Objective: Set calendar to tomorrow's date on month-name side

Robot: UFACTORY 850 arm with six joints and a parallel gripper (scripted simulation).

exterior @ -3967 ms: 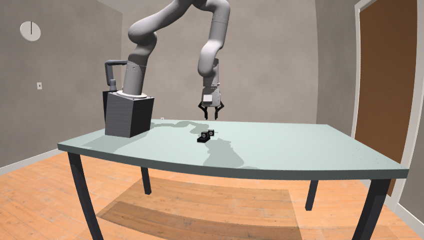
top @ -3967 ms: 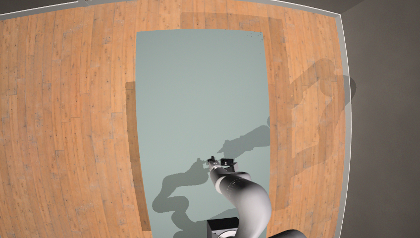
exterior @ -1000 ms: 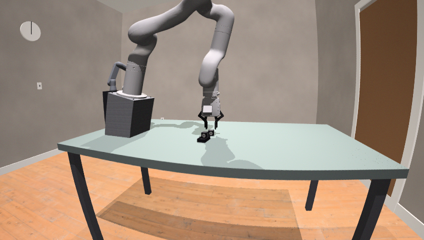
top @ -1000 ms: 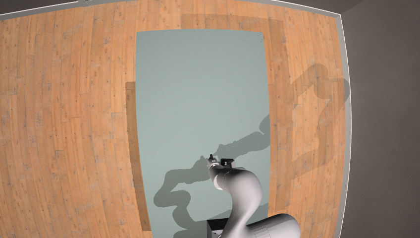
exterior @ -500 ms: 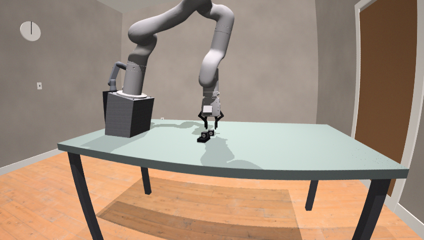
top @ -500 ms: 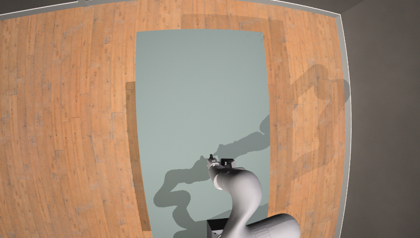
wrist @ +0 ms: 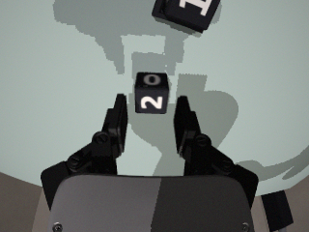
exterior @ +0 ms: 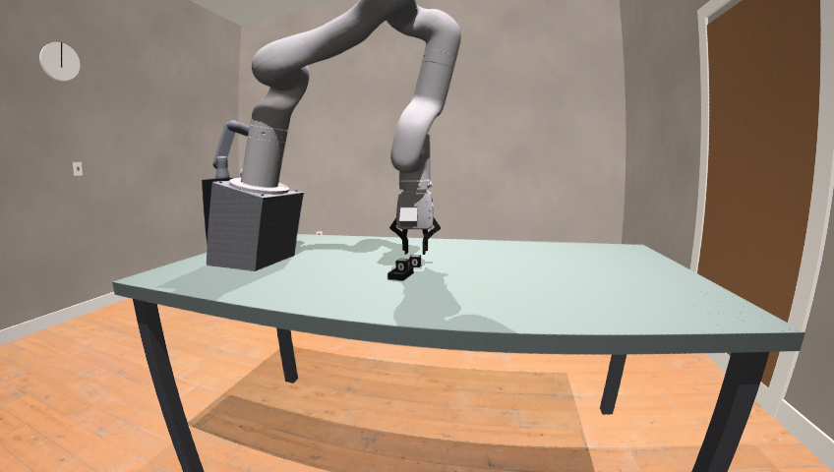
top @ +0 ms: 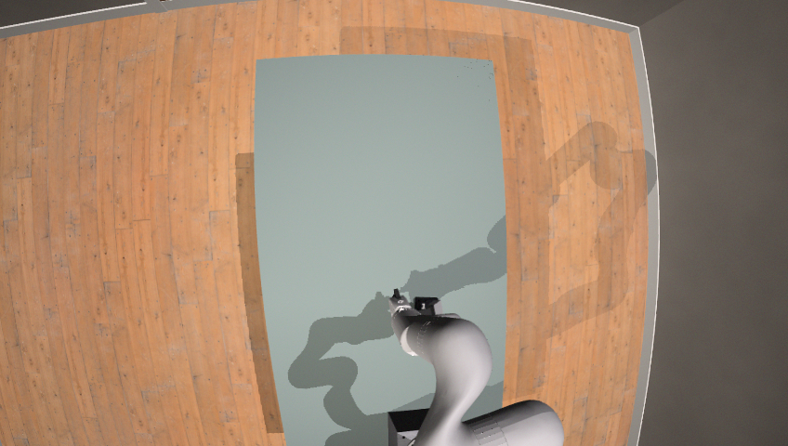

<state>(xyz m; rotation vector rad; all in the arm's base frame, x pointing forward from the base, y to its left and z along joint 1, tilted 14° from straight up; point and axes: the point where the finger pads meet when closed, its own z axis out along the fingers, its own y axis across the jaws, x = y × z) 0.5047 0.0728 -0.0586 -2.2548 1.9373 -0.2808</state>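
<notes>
My gripper is now 4 cm above the black cube. From my hand the other things lie so: black tray (1 cm behind, 11 cm to the right, 5 cm below).
</notes>
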